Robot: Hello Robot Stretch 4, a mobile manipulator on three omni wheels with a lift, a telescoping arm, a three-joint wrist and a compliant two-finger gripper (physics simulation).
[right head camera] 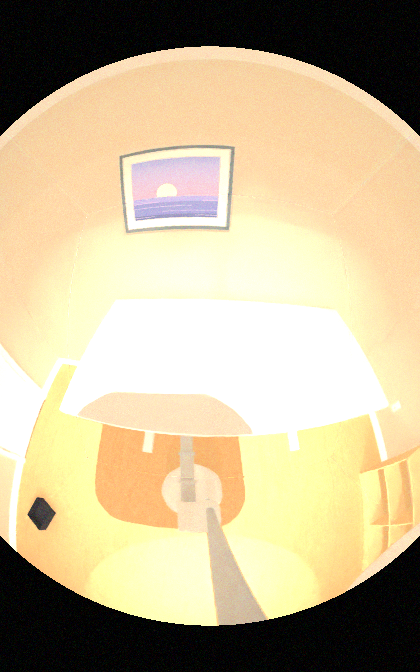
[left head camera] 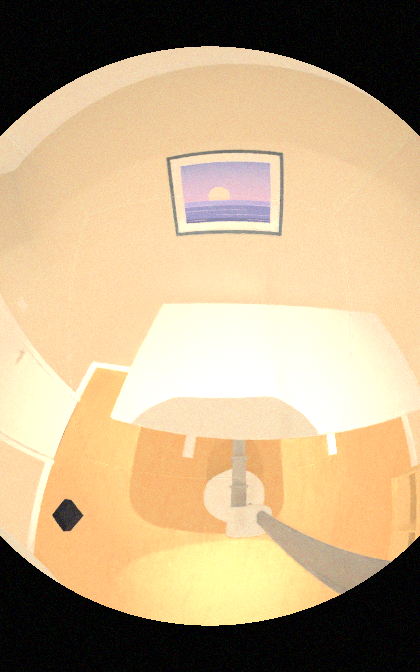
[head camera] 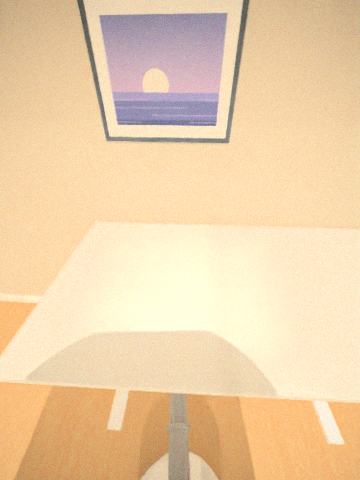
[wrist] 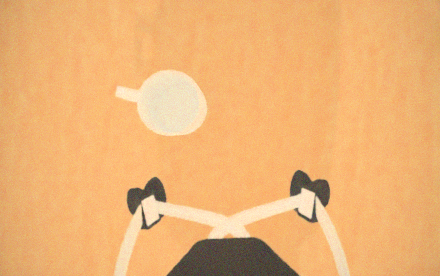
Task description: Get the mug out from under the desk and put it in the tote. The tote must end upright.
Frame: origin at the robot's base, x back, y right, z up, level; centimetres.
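Seen in the pictures: gripper, between the fingertips: point(wrist: 227, 190).
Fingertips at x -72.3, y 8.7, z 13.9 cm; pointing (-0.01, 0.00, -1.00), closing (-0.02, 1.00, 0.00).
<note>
Offsets run from my fingertips to a thing's top centre. "spot": to the spot under its first point. Level surfaces: height alone.
The white mug {spot: dx -10.0, dy -8.2, dz -15.9 cm} point(wrist: 170, 102) stands upright on the wooden floor in the wrist view, seen from above, its handle to the left. My gripper point(wrist: 227, 190) is open and empty. Its dark fingertips stand wide apart, nearer the bottom of the view than the mug; the mug lies ahead and left of the midline between them. The white desk {dz +78.3 cm} point(head camera: 300, 300) point(left head camera: 260, 350) point(right head camera: 225, 350) hides the gripper and mug from the head views. A black box-like thing {dx +132.0, dy -149.8, dz -6.7 cm} point(left head camera: 67, 515) point(right head camera: 41, 513) is on the floor at the far left; I cannot tell whether it is the tote.
My grey arm point(head camera: 178, 445) point(left head camera: 239, 470) point(right head camera: 187, 465) reaches under the desk's front edge. White desk legs point(head camera: 118, 410) point(head camera: 327, 422) show on both sides of it. A shelf unit point(right head camera: 392, 524) stands at the right. A framed picture point(head camera: 167, 70) hangs on the wall behind.
</note>
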